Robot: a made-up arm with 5 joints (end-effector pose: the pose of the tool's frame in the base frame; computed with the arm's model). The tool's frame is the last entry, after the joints. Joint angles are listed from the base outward.
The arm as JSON. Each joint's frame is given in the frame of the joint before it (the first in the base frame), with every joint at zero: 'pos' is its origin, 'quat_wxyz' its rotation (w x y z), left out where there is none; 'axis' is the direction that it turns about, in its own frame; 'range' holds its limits. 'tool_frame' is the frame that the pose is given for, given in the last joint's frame.
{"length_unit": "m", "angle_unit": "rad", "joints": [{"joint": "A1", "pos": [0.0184, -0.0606, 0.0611], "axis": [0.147, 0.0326, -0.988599], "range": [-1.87, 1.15]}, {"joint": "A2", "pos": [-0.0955, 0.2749, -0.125], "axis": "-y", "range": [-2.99, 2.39]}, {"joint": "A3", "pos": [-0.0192, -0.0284, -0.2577], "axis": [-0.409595, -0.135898, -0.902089], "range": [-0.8, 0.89]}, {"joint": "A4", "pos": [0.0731, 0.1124, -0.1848], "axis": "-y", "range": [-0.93, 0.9]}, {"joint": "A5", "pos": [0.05, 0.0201, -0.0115], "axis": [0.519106, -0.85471, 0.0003], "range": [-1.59, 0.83]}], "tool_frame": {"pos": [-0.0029, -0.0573, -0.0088], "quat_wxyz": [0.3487, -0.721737, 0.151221, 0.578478]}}
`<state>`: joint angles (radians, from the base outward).
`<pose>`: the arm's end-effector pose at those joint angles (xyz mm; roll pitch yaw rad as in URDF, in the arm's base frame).
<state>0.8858 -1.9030 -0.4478 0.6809 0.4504</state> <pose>-0.5 589.0 99.8 0.1110 0.5209 1.1275</pose>
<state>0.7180 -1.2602 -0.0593 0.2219 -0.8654</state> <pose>-114.3 532.0 -226.4 0.6574 0.0427 2.6658</pose>
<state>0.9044 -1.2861 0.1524 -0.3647 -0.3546</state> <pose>-66.3 564.9 -222.7 0.7815 -0.1518 2.2623</pose>
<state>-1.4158 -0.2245 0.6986 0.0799 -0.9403</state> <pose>-86.7 -160.8 -515.6 1.9359 0.6261 -1.2963</pose>
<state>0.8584 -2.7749 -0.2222 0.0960 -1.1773</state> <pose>72.9 391.6 353.8 -1.4648 -0.9638 -1.9224</pose>
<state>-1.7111 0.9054 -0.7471 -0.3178 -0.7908</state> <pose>-347.6 63.5 -426.8 1.9295 0.9732 0.4557</pose>
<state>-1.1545 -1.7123 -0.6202 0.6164 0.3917</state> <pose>-562.3 -362.0 -67.1 0.0484 0.6499 3.0804</pose>
